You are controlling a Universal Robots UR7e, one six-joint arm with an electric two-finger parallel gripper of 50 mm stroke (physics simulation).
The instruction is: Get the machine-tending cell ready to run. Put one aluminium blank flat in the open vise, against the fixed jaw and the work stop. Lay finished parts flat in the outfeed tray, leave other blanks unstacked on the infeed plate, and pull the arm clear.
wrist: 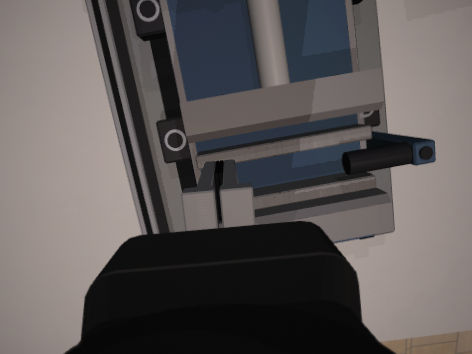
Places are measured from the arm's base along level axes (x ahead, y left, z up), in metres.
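Pixels of known places: gripper, between the fingertips: (221, 180).
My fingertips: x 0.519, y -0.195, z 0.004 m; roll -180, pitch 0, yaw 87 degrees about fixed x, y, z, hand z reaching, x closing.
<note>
Ahead of a thing's pixels: the offset from my fingertips to its top centre. "spot": to the spot under its first point.
The vise @[dy +0.030, dx -0.069, dz +0.014 m] (282, 107) is seen from above in the wrist view. It has a blue bed @[dy +0.035, dx -0.069, dz -0.025 m] (215, 55), a grey jaw block across its middle and another grey jaw block @[spot: dy +0.055, dx +0.028, dz +0.011 m] (330, 220) nearer the gripper body. Two thin pale bars run across between the blocks, with blue bed showing between them. No blank shows in the visible part of this gap. A black rod @[dy +0.084, dx -0.001, dz +0.011 m] (380, 158) on a blue block @[spot: dy +0.105, dx -0.003, dz +0.014 m] (424, 152), which looks like the work stop, reaches in from the right. My gripper (221, 180) is shut and empty, its tips over the left end of the gap, hiding part of it.
A grey screw or shaft @[spot: dy +0.034, dx -0.067, dz +0.001 m] (269, 42) runs up from the upper jaw block. Dark clamps with ring-marked bolts (175, 140) (148, 11) sit along the vise's left side, beside a long dark and grey rail @[dy -0.059, dx -0.066, dz -0.035 m] (122, 107). The trays and infeed plate do not show.
</note>
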